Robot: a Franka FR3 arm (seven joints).
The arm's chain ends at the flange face. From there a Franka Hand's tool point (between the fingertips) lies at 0.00 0.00 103.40 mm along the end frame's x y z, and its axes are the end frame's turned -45 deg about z.
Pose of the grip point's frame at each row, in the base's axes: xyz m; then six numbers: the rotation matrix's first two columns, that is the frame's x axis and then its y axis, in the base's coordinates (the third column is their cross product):
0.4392 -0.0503 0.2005 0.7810 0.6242 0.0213 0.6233 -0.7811 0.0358
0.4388 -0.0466 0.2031 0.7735 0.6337 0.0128 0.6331 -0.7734 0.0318
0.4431 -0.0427 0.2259 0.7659 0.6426 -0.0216 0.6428 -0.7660 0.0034
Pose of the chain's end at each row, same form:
0.4352 -0.0488 0.3038 0.9930 -0.1109 0.0404 -0.1115 -0.9937 0.0103
0.4357 -0.0449 0.3064 0.9946 -0.0988 0.0315 -0.0993 -0.9950 0.0134
0.4446 -0.0410 0.3293 0.9961 -0.0873 -0.0129 -0.0870 -0.9960 0.0177

